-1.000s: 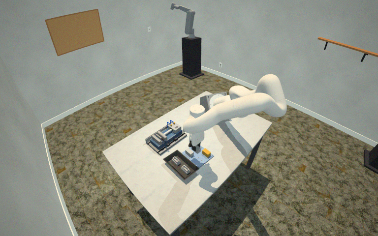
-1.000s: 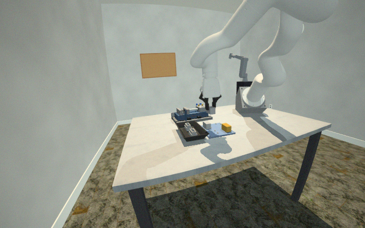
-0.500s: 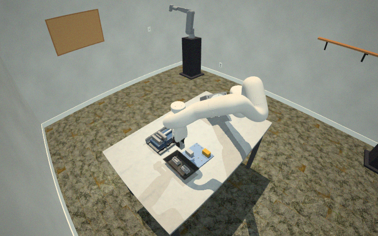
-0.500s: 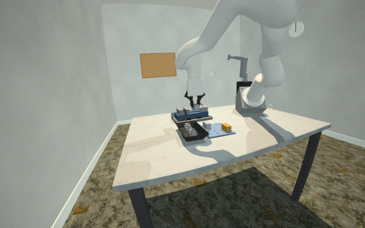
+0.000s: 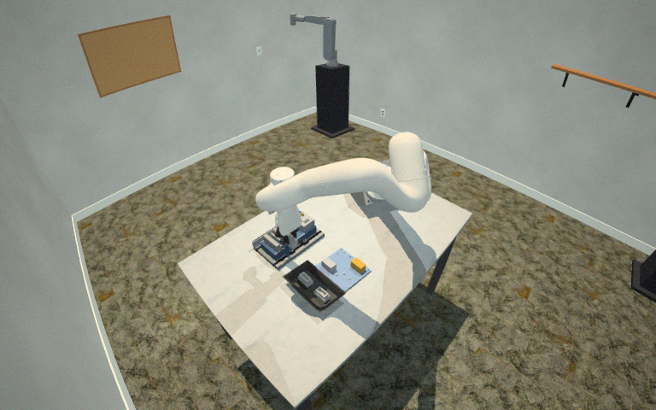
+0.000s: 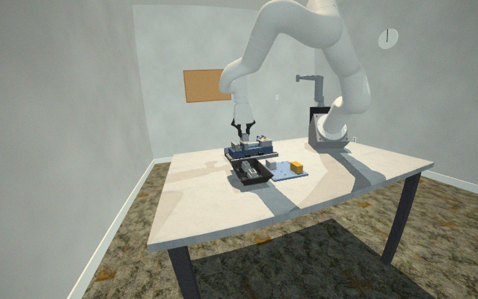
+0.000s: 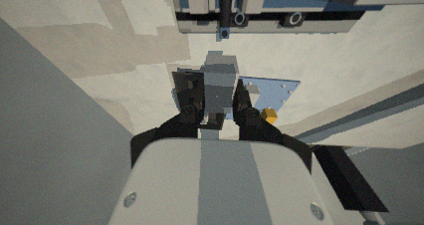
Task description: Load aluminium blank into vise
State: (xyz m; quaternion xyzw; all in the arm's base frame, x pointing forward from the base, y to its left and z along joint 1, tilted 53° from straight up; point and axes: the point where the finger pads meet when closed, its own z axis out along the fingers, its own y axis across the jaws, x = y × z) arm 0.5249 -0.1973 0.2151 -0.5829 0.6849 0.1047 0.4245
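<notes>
The blue vise is 70 mm behind my hand, 120 mm to the right of it and 130 mm below it. The rest, counted from my hand: brass blank: 190 mm behind, 220 mm to the left, 150 mm below.
</notes>
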